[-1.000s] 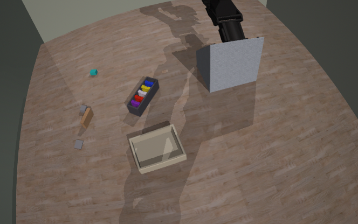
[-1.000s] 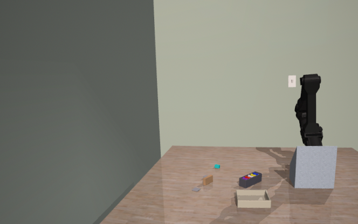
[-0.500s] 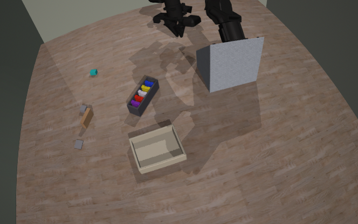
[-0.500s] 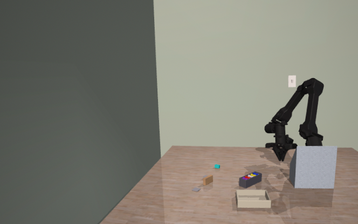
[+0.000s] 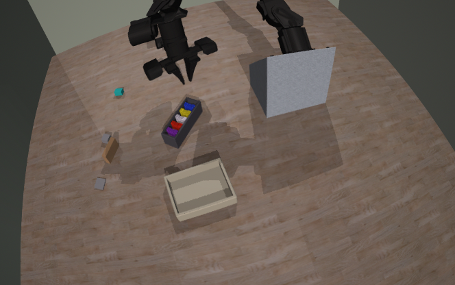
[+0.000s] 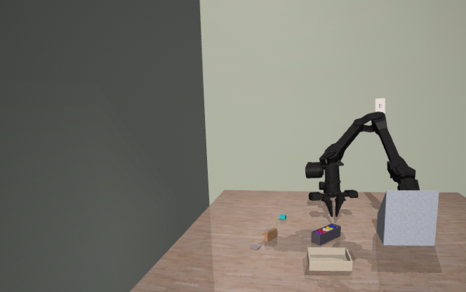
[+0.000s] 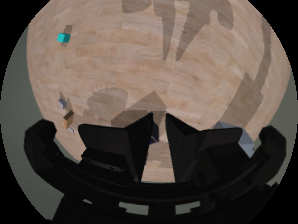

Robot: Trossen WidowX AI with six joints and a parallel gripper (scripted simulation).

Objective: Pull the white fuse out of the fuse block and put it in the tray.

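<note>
Now: the white fuse 40 mm ahead of my gripper tip, 100 mm to the left of it and 30 mm below it. From my gripper tip the other things lie so: blue fuse 10 mm ahead, 70 mm to the left, 30 mm below; then teal cube 210 mm ahead, 110 mm to the right, 40 mm below; then brown block 250 mm ahead, 100 mm to the left, 40 mm below.
</note>
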